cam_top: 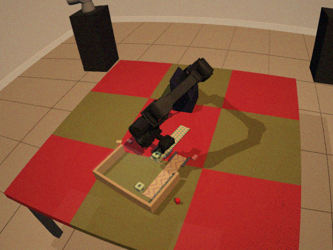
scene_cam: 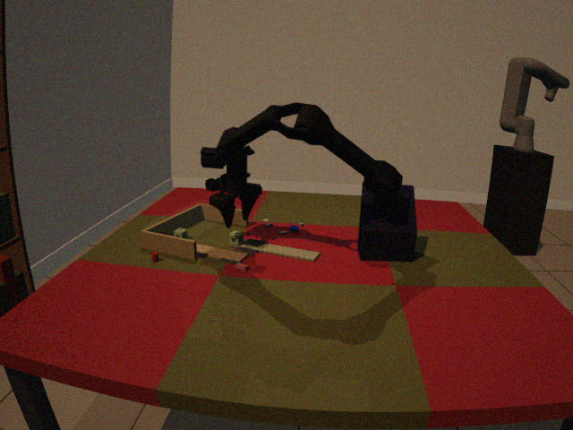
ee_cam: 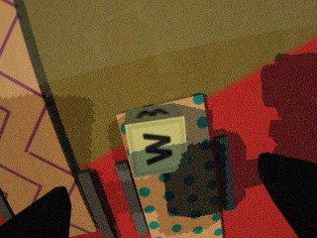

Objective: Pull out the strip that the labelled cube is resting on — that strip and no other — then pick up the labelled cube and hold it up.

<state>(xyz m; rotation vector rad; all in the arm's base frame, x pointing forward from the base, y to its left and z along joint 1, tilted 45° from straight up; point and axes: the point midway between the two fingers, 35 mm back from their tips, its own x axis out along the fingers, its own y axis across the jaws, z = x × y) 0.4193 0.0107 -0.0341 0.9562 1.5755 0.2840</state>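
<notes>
My gripper tip is now 110 mm past the dotted strip, 30 mm to the right of it and 60 mm above it. Round my gripper tip: red cylinder (200 mm ahead, 150 mm to the left, 50 mm below); blue cap (160 mm behind, 150 mm to the right, 60 mm below).
</notes>
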